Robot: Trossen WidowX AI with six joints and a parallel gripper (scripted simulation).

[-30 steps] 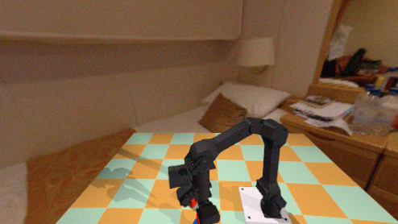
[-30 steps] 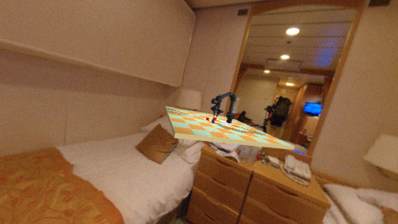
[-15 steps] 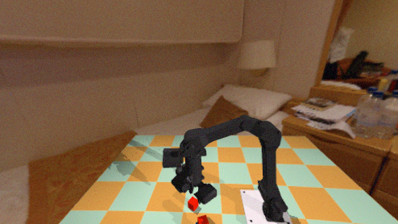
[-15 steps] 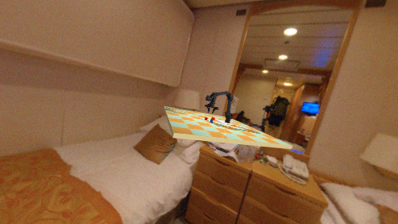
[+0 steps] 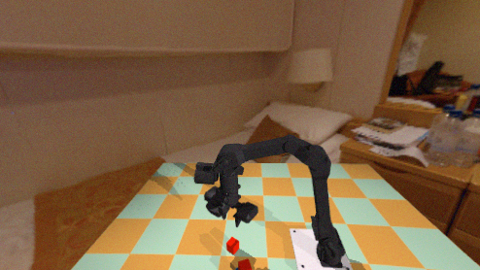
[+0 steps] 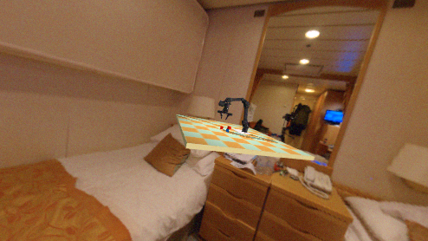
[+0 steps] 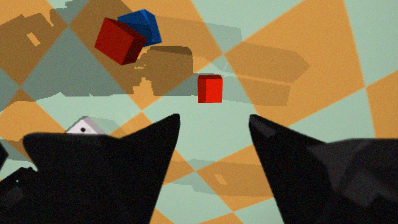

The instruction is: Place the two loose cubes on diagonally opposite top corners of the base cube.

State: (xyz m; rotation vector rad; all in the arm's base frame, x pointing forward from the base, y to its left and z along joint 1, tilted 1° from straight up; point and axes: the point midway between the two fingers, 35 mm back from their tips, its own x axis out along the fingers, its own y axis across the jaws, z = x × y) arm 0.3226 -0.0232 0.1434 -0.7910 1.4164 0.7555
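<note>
Right now my gripper tip is 110 mm to the right of the blue cube, 100 mm above it and 30 mm past it.
</note>
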